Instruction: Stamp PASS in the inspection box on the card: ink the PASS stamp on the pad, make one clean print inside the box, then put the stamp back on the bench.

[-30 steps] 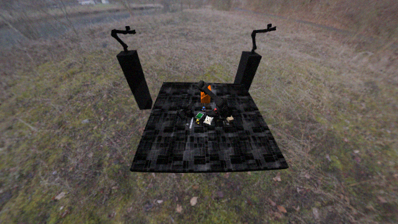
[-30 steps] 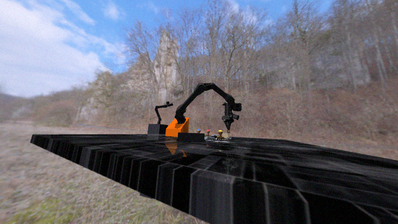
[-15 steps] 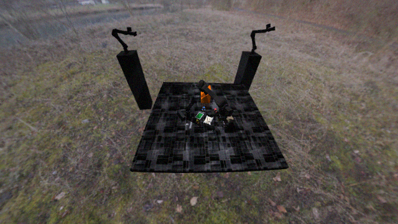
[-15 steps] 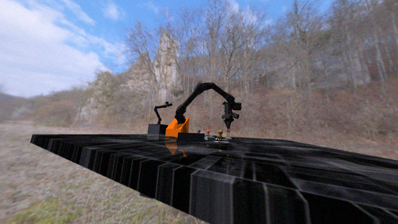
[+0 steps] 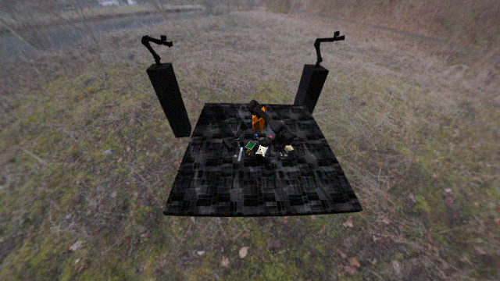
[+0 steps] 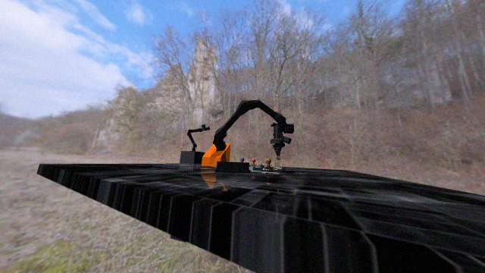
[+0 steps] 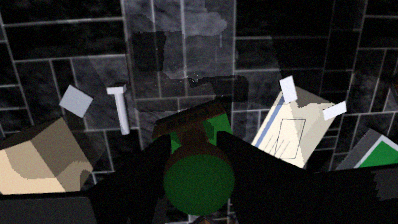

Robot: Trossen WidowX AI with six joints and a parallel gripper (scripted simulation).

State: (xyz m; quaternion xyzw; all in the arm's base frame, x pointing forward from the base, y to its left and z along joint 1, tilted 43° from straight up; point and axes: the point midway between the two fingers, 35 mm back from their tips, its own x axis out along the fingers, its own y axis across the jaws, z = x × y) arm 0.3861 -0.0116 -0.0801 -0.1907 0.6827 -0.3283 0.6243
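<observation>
The green ink pad lies 13 cm behind my gripper tip, 18 cm to the right of it and 8 cm below it. The rest, counted from my gripper tip: green stamp: right at my gripper tip; tan box: 3 cm behind, 14 cm to the left, 6 cm below; cream card: 7 cm behind, 9 cm to the right, 9 cm below.
</observation>
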